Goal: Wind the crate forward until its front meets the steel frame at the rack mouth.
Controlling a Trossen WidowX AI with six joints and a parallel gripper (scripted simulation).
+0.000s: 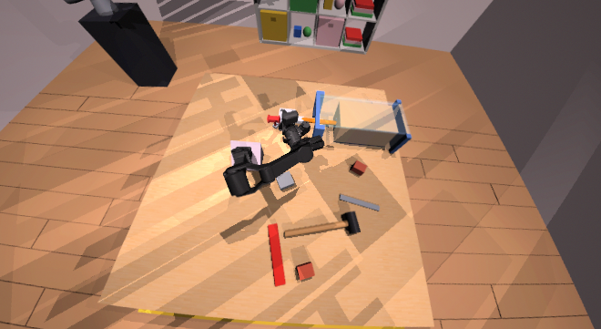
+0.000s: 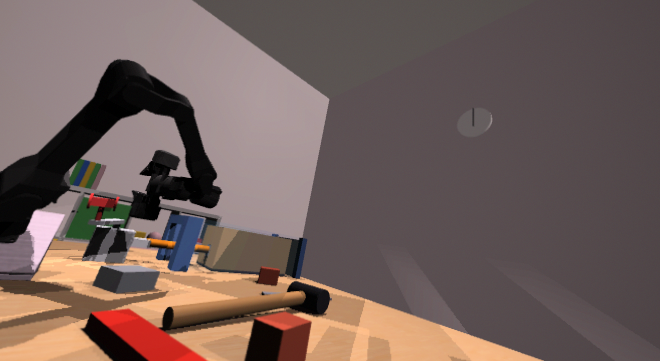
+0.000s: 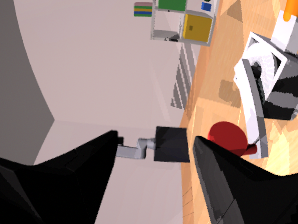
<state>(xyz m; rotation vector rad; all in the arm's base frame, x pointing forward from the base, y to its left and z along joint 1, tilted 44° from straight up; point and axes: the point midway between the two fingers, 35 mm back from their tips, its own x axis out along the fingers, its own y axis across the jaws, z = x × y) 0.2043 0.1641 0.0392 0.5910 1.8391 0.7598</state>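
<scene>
My gripper tip is now 11 cm above the winch handle, 6 cm to the right of it and 3 cm past it. From my gripper tip the other things lie so: red grip: 8 cm below, 5 cm behind, 3 cm to the left; then blue steel frame: 17 cm ahead, 12 cm below, 10 cm to the left; then winch: 19 cm below, 11 cm to the left, 1 cm behind.
</scene>
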